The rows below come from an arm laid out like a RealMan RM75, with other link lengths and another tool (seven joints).
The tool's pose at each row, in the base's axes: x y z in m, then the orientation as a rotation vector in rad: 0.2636, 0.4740, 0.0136, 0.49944, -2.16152, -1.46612; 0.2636, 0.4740, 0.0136, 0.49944, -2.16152, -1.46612; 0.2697, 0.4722, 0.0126, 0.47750, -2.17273, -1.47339; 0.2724, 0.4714, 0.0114, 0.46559, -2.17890, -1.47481; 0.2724, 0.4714, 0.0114, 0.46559, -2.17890, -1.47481; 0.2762, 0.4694, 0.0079, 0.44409, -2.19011, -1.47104; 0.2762, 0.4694, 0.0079, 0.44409, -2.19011, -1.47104; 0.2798, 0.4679, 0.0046, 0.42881, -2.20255, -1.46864; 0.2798, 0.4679, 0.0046, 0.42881, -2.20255, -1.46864; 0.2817, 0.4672, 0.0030, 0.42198, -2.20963, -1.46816; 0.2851, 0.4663, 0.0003, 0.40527, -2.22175, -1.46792; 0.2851, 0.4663, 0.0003, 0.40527, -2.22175, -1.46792; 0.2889, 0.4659, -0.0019, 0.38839, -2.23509, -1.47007; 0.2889, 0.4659, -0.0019, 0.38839, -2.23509, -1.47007
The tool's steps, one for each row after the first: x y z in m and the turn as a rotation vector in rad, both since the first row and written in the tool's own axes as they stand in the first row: 0.0000, 0.0000, 0.0000, 0.00000, 0.00000, 0.00000; -0.0042, -0.0018, -0.0045, -0.00221, -0.01759, 0.00870; -0.0062, -0.0033, -0.0063, -0.00212, -0.02598, 0.01441; -0.0062, -0.0033, -0.0063, -0.00212, -0.02598, 0.01441; -0.0089, -0.0074, -0.0089, 0.00121, -0.03809, 0.02732; -0.0089, -0.0074, -0.0089, 0.00121, -0.03809, 0.02732; -0.0116, -0.0111, -0.0111, 0.00577, -0.05012, 0.03517; -0.0116, -0.0111, -0.0111, 0.00577, -0.05012, 0.03517; -0.0131, -0.0129, -0.0122, 0.00830, -0.05691, 0.03801; -0.0158, -0.0159, -0.0140, 0.01138, -0.07029, 0.04579; -0.0158, -0.0159, -0.0140, 0.01138, -0.07029, 0.04579; -0.0191, -0.0182, -0.0158, 0.01389, -0.08584, 0.05221; -0.0191, -0.0182, -0.0158, 0.01389, -0.08584, 0.05221
